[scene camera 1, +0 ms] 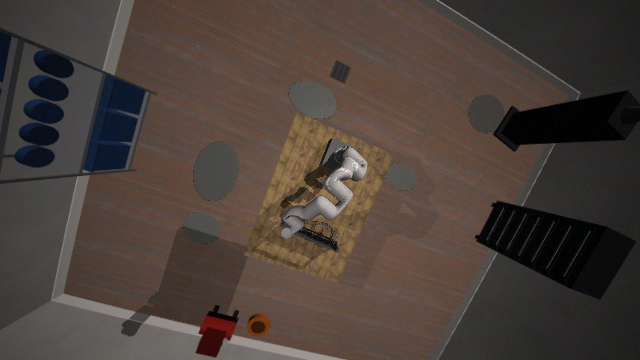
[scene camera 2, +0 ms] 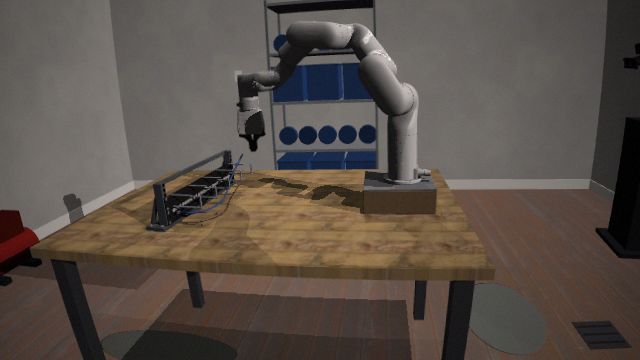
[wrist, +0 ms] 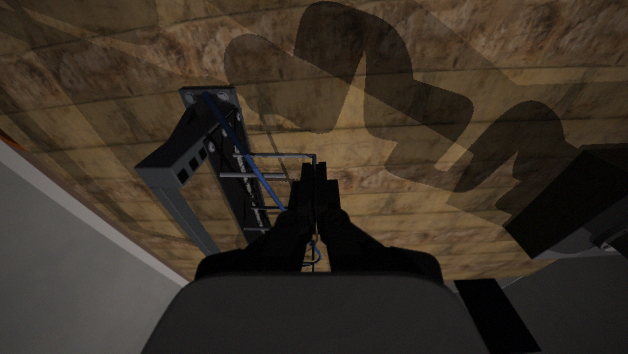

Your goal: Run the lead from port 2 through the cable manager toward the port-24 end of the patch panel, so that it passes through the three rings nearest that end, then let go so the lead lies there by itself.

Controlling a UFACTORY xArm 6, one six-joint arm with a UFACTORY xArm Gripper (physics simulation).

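Observation:
My gripper (scene camera 2: 254,148) (wrist: 316,177) is shut with its fingertips together and nothing between them. It hangs above the table, beyond the far part of the patch panel (scene camera 2: 192,188) (scene camera 1: 320,239) in the scene camera 2 view. The blue lead (scene camera 2: 239,162) (wrist: 265,181) bows out from the panel's near end, runs along the rings and rises to a raised upper end, apart from the fingers. In the wrist view it slants across the wires of a ring (wrist: 295,155), then goes behind my left finger. I cannot tell which rings enclose it. The arm hides the gripper in the scene camera 1 view.
The panel's frame has a raised top bar (scene camera 2: 192,167) and an end bracket (wrist: 172,145) beside the rings. The arm's base block (scene camera 2: 399,199) stands at the other side of the wooden table (scene camera 2: 320,245). A shelf rack with blue bins stands behind the table.

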